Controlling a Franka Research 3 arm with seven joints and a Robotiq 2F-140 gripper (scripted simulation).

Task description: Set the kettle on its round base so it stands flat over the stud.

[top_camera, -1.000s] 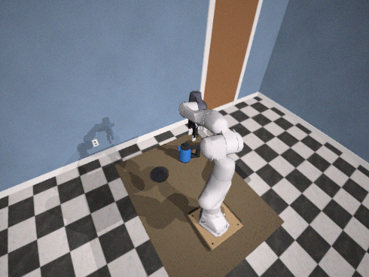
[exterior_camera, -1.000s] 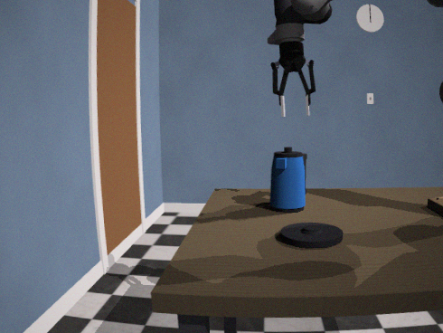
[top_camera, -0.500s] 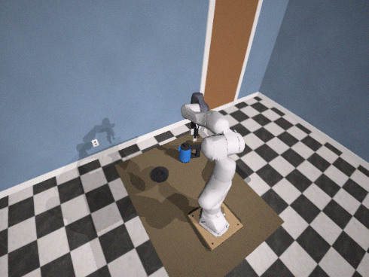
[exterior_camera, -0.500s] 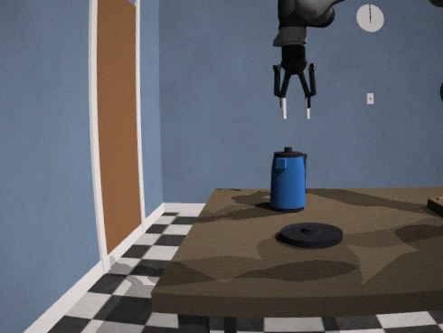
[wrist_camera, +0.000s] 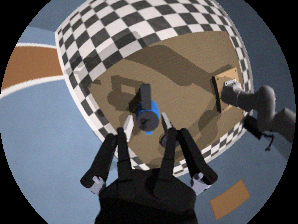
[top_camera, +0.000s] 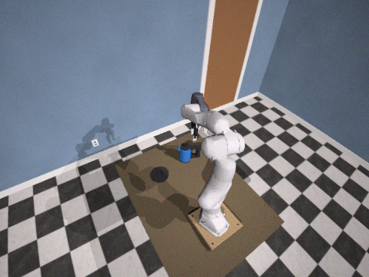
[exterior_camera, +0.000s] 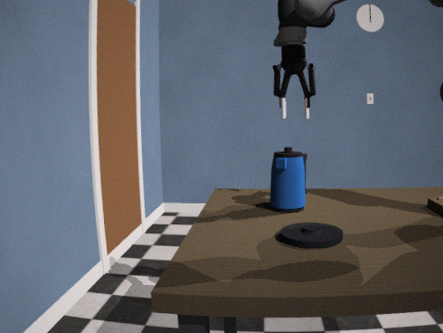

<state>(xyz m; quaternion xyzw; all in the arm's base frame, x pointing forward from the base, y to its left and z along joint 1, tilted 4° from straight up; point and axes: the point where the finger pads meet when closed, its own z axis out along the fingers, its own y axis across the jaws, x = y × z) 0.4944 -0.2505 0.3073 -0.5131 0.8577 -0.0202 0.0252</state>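
My hand is 1 cm short of the blue kettle, 2 cm to the right of it and 21 cm above it. The rest, counted from my hand: round black base: 1 cm ahead, 34 cm to the left, 29 cm below.
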